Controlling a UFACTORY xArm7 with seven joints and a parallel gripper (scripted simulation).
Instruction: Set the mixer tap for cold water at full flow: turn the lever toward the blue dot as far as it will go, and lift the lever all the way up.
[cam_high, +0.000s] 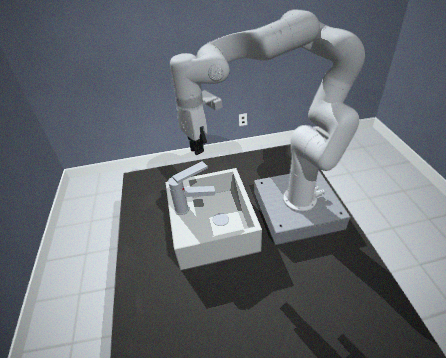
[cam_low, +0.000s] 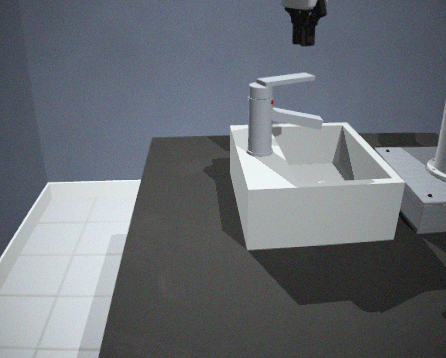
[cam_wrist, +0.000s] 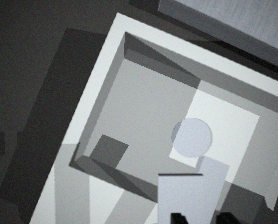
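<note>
Now: the flat lever 40 mm ahead of my hand, 10 mm to the left of it and 90 mm below it. From my hand the other things lie so: white sink basin: 30 mm behind, 40 mm to the left, 320 mm below; grey mixer tap: 60 mm ahead, 20 mm to the left, 130 mm below.
</note>
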